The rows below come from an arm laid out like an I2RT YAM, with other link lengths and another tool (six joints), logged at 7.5 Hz.
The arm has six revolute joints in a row. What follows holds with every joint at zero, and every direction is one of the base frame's.
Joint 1 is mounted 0.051 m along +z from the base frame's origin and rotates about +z.
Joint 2 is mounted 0.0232 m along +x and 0.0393 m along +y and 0.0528 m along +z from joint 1 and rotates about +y.
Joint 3 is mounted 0.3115 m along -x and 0.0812 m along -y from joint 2 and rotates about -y.
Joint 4 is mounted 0.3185 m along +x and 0.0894 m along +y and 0.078 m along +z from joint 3 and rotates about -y.
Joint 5 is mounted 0.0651 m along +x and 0.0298 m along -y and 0.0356 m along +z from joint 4 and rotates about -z.
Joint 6 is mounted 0.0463 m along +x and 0.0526 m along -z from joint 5 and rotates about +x.
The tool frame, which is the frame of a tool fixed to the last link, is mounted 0.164 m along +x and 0.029 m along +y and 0.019 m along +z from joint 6; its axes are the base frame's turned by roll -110.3, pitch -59.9 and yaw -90 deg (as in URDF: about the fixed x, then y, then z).
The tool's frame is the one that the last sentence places.
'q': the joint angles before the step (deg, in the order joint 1, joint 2, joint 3, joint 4, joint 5, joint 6). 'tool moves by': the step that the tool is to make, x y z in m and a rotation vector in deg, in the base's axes. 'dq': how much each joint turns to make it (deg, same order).
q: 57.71 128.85 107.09 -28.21 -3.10 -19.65
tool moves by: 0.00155 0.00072 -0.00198 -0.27 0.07 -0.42
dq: 0.03 0.48 0.57 -0.34 0.36 0.29
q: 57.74 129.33 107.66 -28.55 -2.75 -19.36
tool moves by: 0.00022 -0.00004 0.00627 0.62 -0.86 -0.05
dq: 0.10 -0.87 -0.75 0.86 0.40 -0.14
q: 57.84 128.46 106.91 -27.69 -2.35 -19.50
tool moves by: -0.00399 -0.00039 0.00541 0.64 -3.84 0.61
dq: 0.94 -2.29 -3.71 3.96 2.40 -1.72
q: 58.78 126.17 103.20 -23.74 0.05 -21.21
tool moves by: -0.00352 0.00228 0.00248 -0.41 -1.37 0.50
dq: 0.66 -0.20 0.06 0.10 1.11 -0.84
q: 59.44 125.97 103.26 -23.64 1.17 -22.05
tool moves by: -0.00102 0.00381 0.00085 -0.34 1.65 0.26
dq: -0.11 1.34 2.76 -2.56 -1.16 0.58
